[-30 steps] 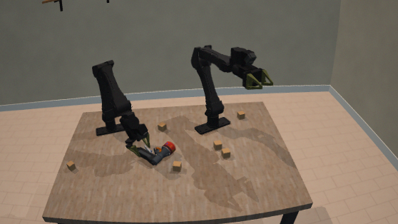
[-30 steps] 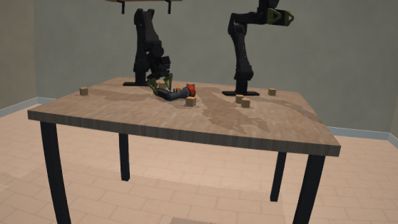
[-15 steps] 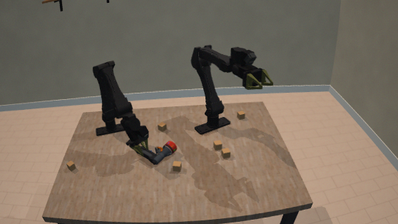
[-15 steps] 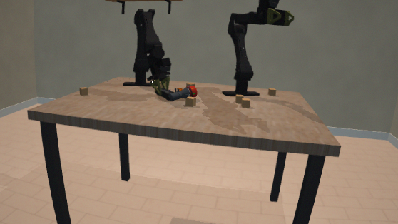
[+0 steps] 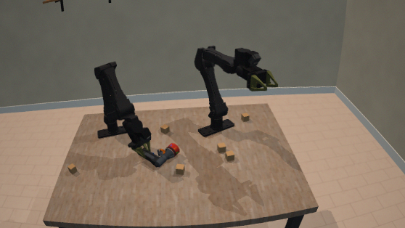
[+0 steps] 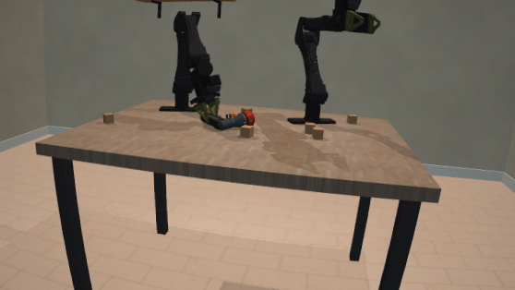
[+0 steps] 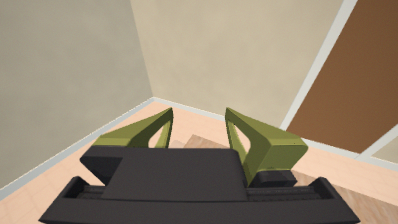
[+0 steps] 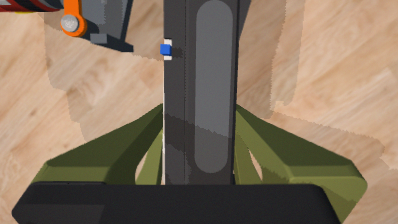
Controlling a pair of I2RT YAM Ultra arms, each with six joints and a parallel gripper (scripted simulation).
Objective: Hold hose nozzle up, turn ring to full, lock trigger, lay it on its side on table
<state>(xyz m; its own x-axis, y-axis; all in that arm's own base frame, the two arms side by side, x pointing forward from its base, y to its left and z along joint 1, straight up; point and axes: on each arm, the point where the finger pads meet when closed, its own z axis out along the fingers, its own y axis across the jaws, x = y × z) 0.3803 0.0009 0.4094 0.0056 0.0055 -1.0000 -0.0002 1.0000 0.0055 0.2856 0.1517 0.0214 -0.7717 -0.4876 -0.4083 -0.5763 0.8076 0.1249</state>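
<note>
Right now the red spray ring is 20 mm behind my right hand, 130 mm to the left of it and 10 mm above it. Round my right hand: white trigger (20 mm to the left).
</note>
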